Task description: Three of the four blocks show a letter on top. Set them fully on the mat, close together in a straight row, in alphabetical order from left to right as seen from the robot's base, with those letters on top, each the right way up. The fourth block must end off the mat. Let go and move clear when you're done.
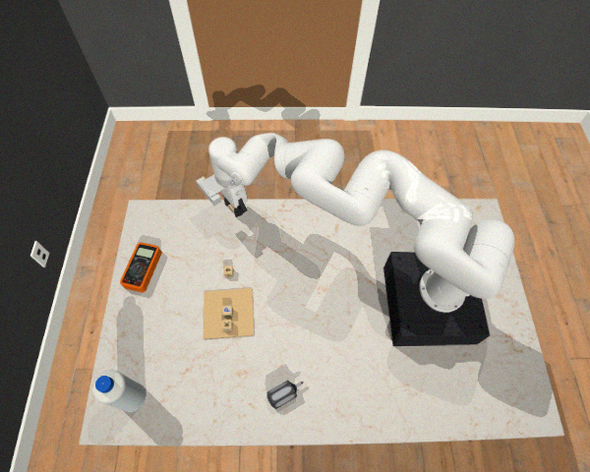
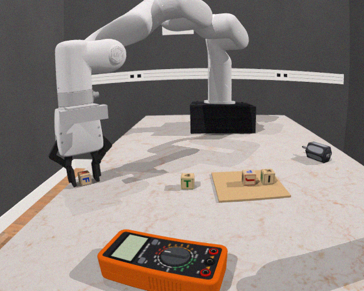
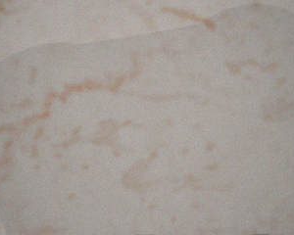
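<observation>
The tan mat lies 1 cm behind my hand, 35 cm to the left of it and 2 cm below it. Round my hand: black plug adapter: 18 cm behind, 57 cm to the left; orange multimeter: 26 cm ahead, 22 cm to the left.
</observation>
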